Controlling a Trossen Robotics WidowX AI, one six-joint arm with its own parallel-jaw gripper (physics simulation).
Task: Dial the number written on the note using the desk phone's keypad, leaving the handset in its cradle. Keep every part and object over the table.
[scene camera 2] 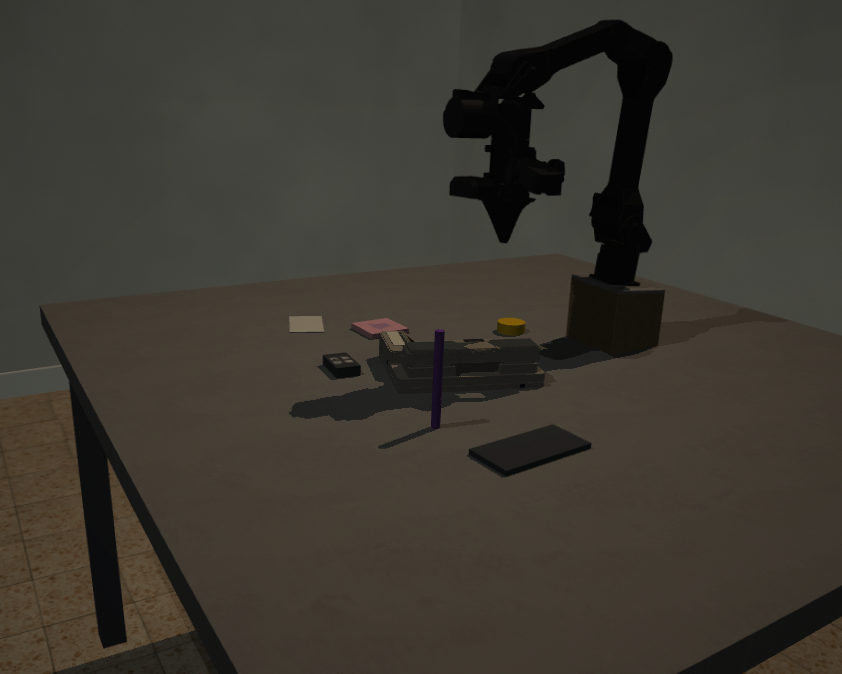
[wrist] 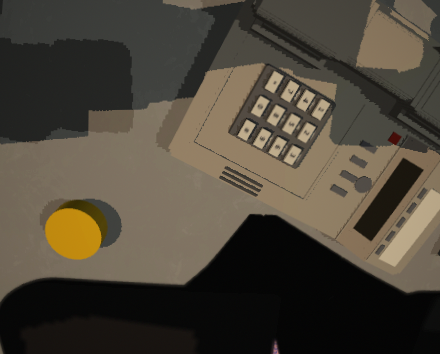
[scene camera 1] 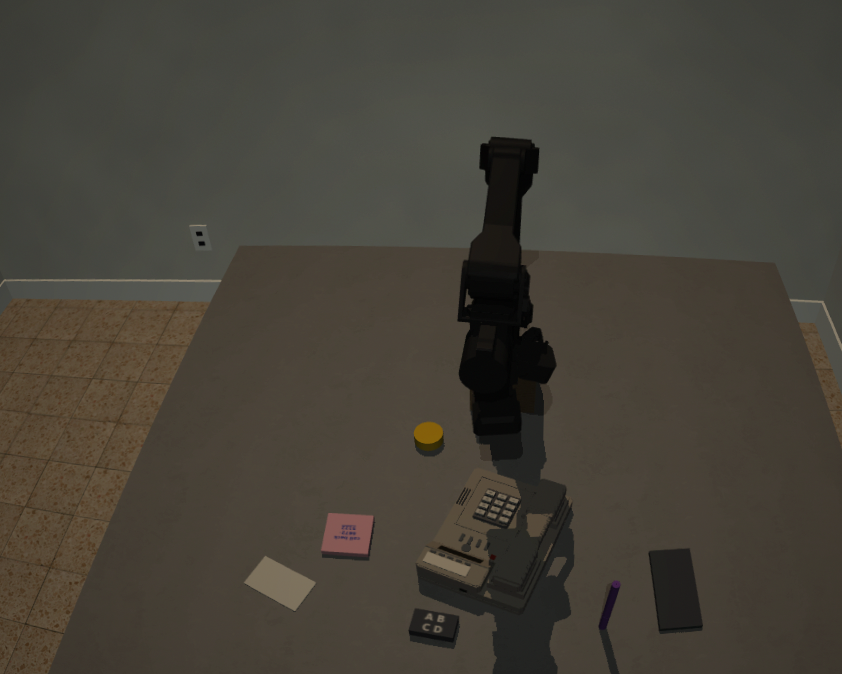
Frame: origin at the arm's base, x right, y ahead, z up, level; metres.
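Where they show: gripper, fingertip midpoint: [scene camera 2: 503,242] [wrist: 261,228]; arm's base, link origin: [scene camera 2: 614,280].
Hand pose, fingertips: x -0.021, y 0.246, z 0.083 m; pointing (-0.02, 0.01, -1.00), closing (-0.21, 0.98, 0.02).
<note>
Things, the pixels of their centre, and the offset from my fingertips.
- beige desk phone, body centre: [wrist: 344,123] [scene camera 1: 497,534] [scene camera 2: 458,357] dz -0.171, dx -0.022, dy +0.082 m
- handset, body centre: [wrist: 389,60] [scene camera 2: 471,356] [scene camera 1: 530,535] dz -0.151, dx -0.073, dy +0.090 m
- pink note, body centre: [scene camera 1: 348,534] [scene camera 2: 379,328] dz -0.187, dx +0.211, dy +0.112 m
- yellow disc, body centre: [wrist: 77,229] [scene camera 1: 428,436] [scene camera 2: 511,326] dz -0.182, dx +0.127, dy -0.110 m
- cream card, body centre: [scene camera 1: 279,583] [scene camera 2: 306,324] dz -0.191, dx +0.293, dy +0.221 m
- black lettered block, body centre: [scene camera 1: 433,625] [scene camera 2: 341,365] dz -0.184, dx +0.044, dy +0.248 m
- upright purple stick, body centre: [scene camera 2: 437,379] [scene camera 1: 609,606] dz -0.127, dx -0.199, dy +0.213 m
- dark slab, body centre: [scene camera 2: 531,448] [scene camera 1: 675,588] dz -0.188, dx -0.307, dy +0.138 m
The beige desk phone [scene camera 1: 449,537] [scene camera 2: 470,383] [wrist: 215,115] lies on the table. Its keypad [scene camera 1: 497,507] [wrist: 284,116] is uncovered, with light keys. The handset [scene camera 1: 511,562] [scene camera 2: 429,349] [wrist: 320,30] rests in its cradle, partly in shadow. The pink note [scene camera 1: 348,534] [scene camera 2: 379,327] lies beside the phone; its small blue writing is upside down in the first scene view and appears to read "call back 6672-5122". My gripper [scene camera 2: 503,241] [wrist: 261,228] is shut and empty, pointing down high above the table near the phone. Its fingertips are hard to make out in the first scene view.
A yellow disc [scene camera 1: 428,437] [scene camera 2: 511,326] [wrist: 73,233] lies near the phone's keypad end. A cream card [scene camera 1: 279,583] [scene camera 2: 306,323], a black lettered block [scene camera 1: 433,624] [scene camera 2: 341,364], an upright purple stick [scene camera 1: 609,604] [scene camera 2: 437,379] and a dark slab [scene camera 1: 674,588] [scene camera 2: 530,449] are around the phone.
</note>
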